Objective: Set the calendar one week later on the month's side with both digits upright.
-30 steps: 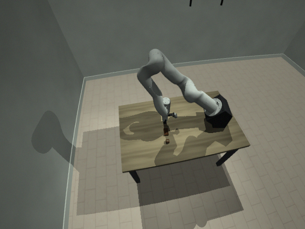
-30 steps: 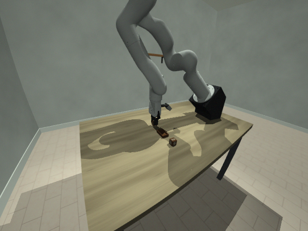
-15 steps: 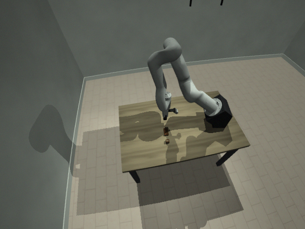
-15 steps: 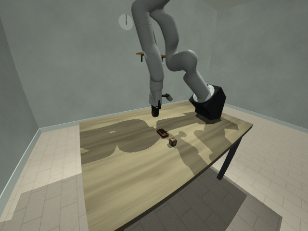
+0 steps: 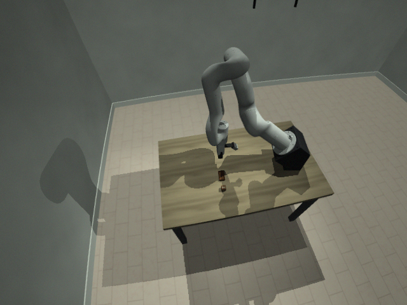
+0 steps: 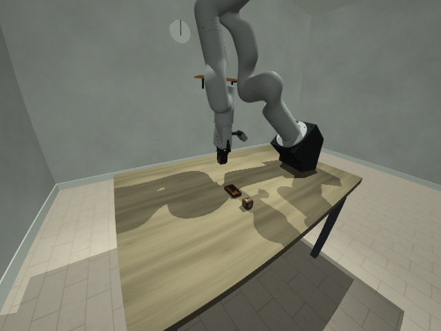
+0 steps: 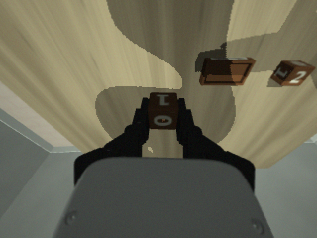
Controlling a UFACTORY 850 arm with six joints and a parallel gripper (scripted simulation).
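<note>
My hand is 120 mm above the brown tray, 110 mm to the right of it and 10 mm past it. The rest, counted from my hand: brown digit cube: 10 mm below.
</note>
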